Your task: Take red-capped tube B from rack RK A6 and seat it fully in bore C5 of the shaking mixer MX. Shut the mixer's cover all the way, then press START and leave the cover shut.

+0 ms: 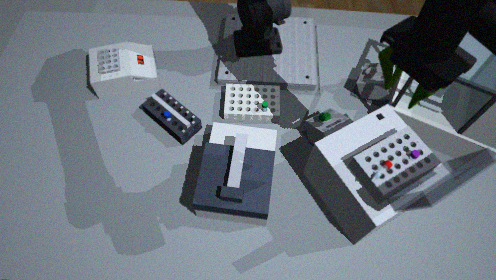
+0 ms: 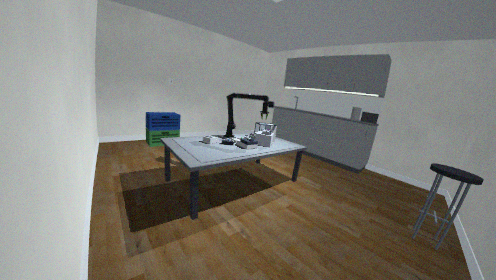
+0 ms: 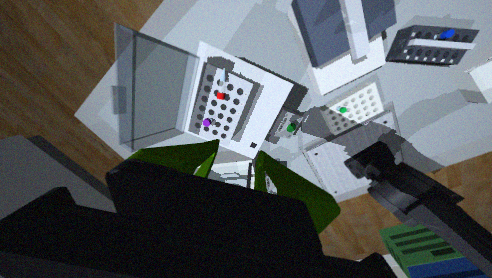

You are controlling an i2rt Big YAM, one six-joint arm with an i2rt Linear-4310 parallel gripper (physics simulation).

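Seen in the pictures: gripper, between the fingertips: (image 1: 399, 97) (image 2: 263, 120) (image 3: 238, 150); arm's base, origin of its link: (image 1: 257, 44) (image 2: 229, 136) (image 3: 366, 159).
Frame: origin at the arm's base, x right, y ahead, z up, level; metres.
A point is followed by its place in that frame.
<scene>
The red-capped tube (image 1: 388, 164) @(z 0.168, x -0.144, y 0.452 m) (image 3: 220, 95) @(z 0.168, x -0.143, y 0.450 m) lies on top of the holed block of the white mixer (image 1: 350, 137) @(z 0.119, x -0.115, y 0.369 m) (image 3: 272, 87) @(z 0.120, x -0.076, y 0.395 m), its pale conical tip toward the block's edge. A purple-capped tube (image 1: 415, 154) @(z 0.168, x -0.196, y 0.440 m) (image 3: 207, 122) @(z 0.168, x -0.195, y 0.438 m) stands in the same block. The mixer's clear cover (image 1: 455, 175) @(z 0.250, x -0.189, y 0.514 m) (image 3: 157, 90) @(z 0.201, x -0.193, y 0.515 m) is open. My gripper (image 1: 401, 103) @(z 0.274, x -0.141, y 0.392 m) (image 2: 264, 118) @(z 0.274, x -0.141, y 0.392 m) (image 3: 238, 150) @(z 0.274, x -0.141, y 0.392 m) is partly open and empty, above and beside the mixer. A green button (image 1: 325, 116) @(z 0.057, x -0.103, y 0.280 m) (image 3: 291, 128) @(z 0.056, x -0.104, y 0.277 m) sits on a grey box beside the mixer; its label is unreadable. A white rack (image 1: 242, 100) @(z 0.014, x 0.064, y 0.186 m) (image 3: 367, 100) @(z 0.015, x 0.079, y 0.188 m) holds a green-capped tube.
A dark-lidded box (image 1: 207, 175) @(z 0.064, x 0.158, y 0.387 m) (image 3: 327, 40) @(z 0.064, x 0.056, y 0.379 m) with a white handle stands beside the mixer. A black rack (image 1: 185, 135) @(z 0.012, x 0.200, y 0.263 m) (image 3: 395, 50) @(z 0.003, x 0.178, y 0.245 m) holds a blue-capped tube. A white device (image 1: 130, 71) @(z 0.046, x 0.316, y 0.094 m) has a red display. A framed glass case (image 1: 472, 117) @(z 0.118, x -0.376, y 0.355 m) stands behind the mixer, near my gripper.
</scene>
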